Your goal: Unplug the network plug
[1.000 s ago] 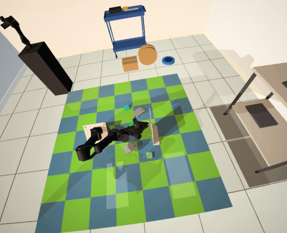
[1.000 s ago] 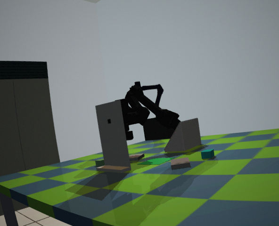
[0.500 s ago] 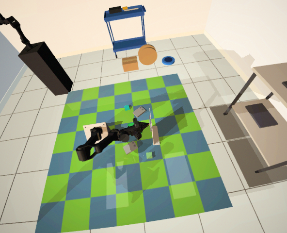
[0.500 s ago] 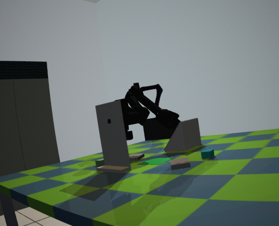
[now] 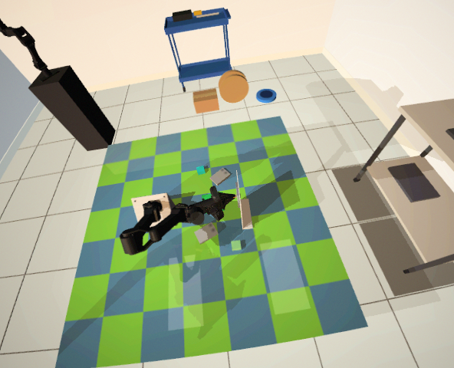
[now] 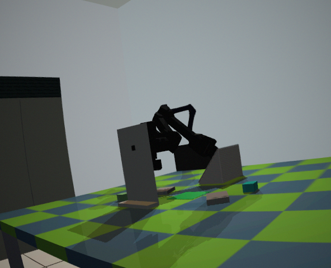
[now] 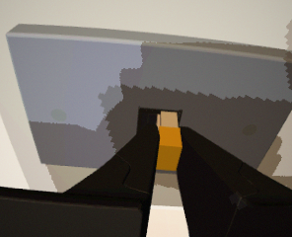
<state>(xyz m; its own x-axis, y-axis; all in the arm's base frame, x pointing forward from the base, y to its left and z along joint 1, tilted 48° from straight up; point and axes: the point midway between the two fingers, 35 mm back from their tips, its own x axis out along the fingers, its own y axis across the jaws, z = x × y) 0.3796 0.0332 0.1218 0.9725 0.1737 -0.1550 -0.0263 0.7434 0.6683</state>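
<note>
The marked square is 200 mm below my gripper tip, 130 mm behind it and 90 mm to the left of it. From my gripper tip the other things lie so: orange network plug right at my gripper tip; small green cube 190 mm below, 170 mm to the right, 30 mm behind; grey upright panel 70 mm below, 30 mm ahead.
</note>
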